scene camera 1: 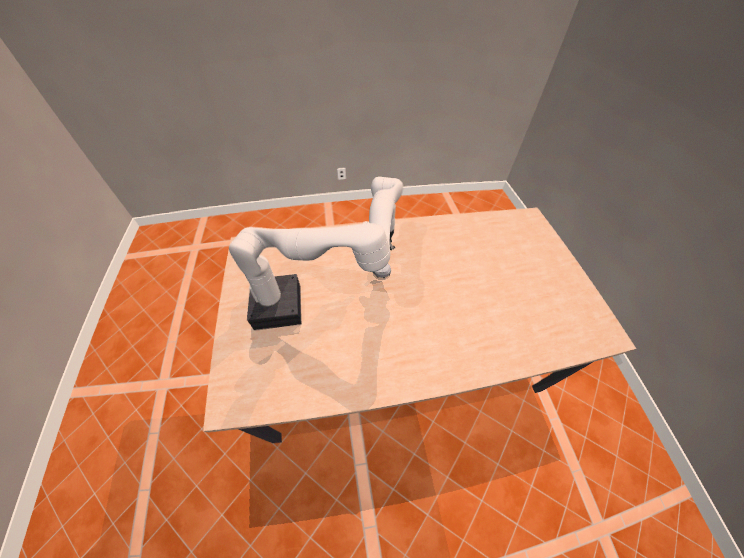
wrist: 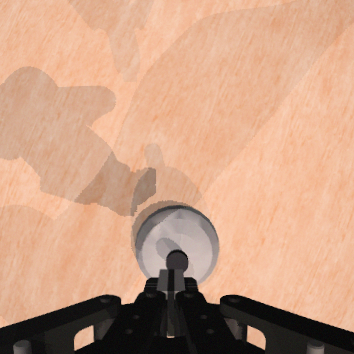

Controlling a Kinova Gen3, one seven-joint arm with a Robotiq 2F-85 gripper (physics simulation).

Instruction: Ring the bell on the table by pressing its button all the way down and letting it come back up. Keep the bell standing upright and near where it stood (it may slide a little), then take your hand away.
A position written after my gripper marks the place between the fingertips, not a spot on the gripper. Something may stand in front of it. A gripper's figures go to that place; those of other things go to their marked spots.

Scene:
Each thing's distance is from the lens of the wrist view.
my gripper (wrist: pixel 171 284): 17 cm
bell (wrist: pixel 171 227): 24 cm

